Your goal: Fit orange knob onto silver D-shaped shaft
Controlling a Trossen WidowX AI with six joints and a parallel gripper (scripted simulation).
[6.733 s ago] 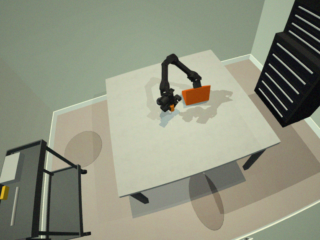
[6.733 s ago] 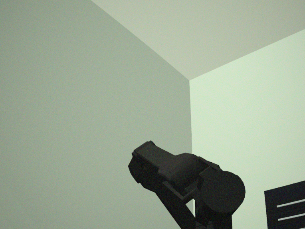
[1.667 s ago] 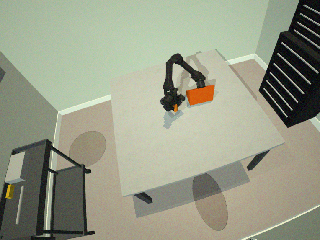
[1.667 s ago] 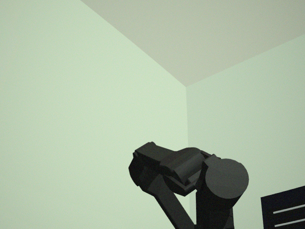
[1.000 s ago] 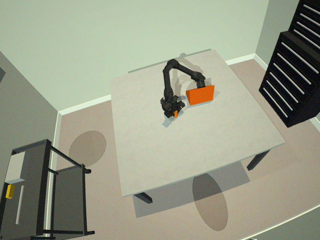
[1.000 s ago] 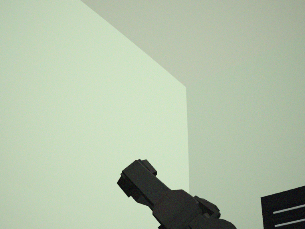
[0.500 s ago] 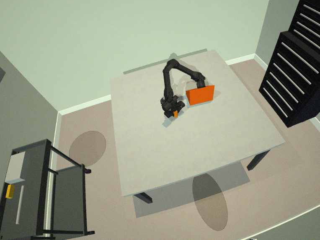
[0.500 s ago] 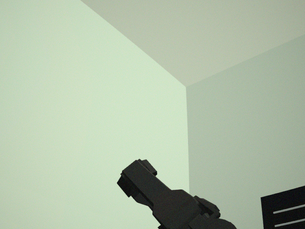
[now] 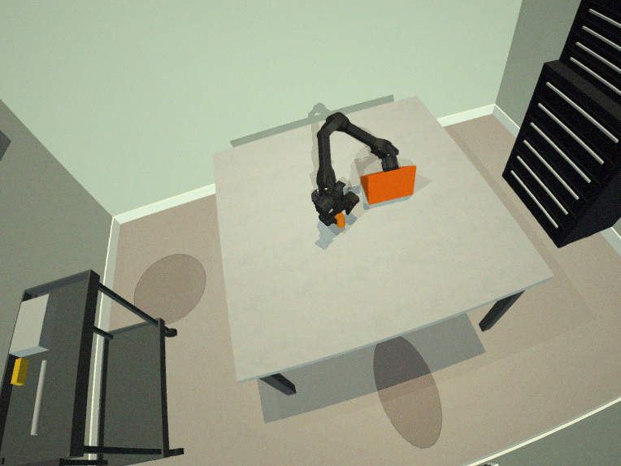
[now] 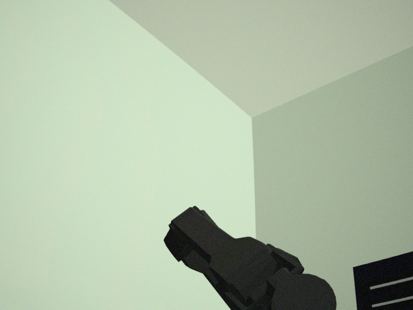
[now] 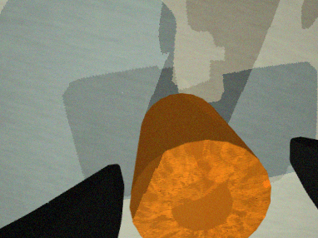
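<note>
My gripper tip is now 1 cm below the orange knob and 1 cm short of it. From my gripper tip the other things lie so: round black pedestal (17 cm to the right, 8 cm ahead).
</note>
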